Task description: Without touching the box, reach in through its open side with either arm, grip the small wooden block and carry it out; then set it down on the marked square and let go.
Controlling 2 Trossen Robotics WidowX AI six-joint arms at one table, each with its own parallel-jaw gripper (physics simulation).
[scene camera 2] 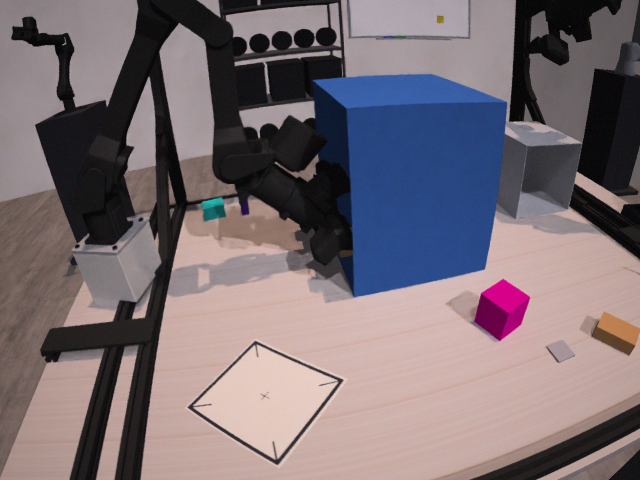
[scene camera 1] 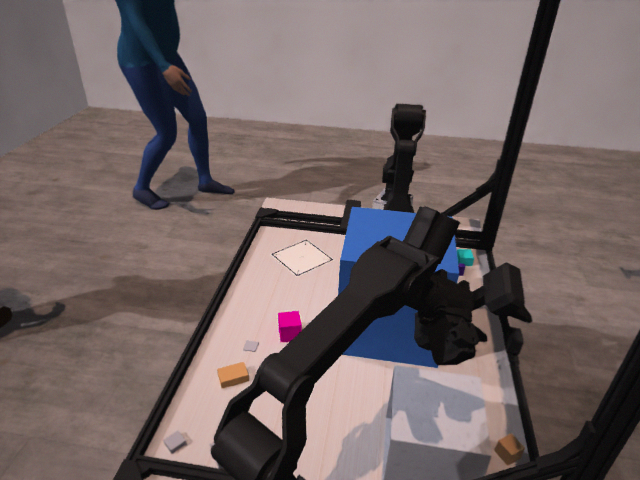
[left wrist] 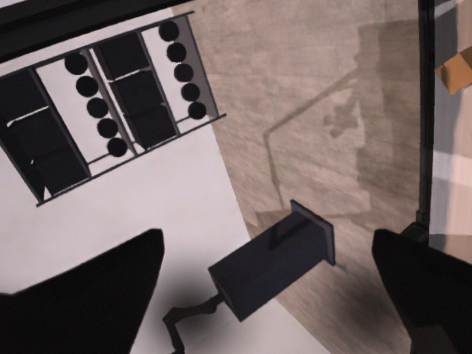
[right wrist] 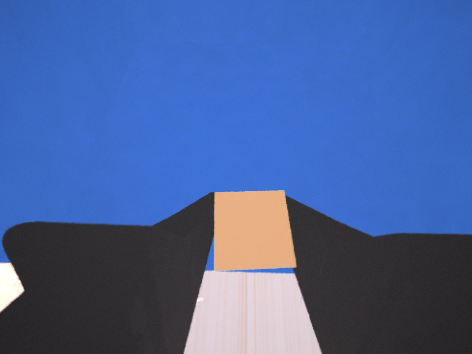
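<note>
A light-brown wooden block [right wrist: 254,235] sits between the fingers of my right gripper [right wrist: 247,200] in the right wrist view, its sides against both fingers. That gripper is shut on it, inside the open side of the tall blue box [scene camera 1: 382,227] [scene camera 2: 423,196] [right wrist: 235,100]. The box wall hides most of the block and the fingertips in scene camera 2. What supports the block from below cannot be made out. The marked square [scene camera 1: 284,264] [scene camera 2: 233,435] lies on the table in front of the box in scene camera 2. My left gripper [left wrist: 268,240] is open and empty, above the table.
A magenta cube [scene camera 1: 289,326] [scene camera 2: 501,310], an orange block [scene camera 1: 233,375] [scene camera 2: 616,333] and a thin grey tile [scene camera 1: 251,346] [scene camera 2: 560,350] lie beside the box. A grey open box [scene camera 1: 439,408] [scene camera 2: 511,175] stands beyond it. A teal block [scene camera 1: 465,256] [scene camera 2: 213,209] lies near the frame.
</note>
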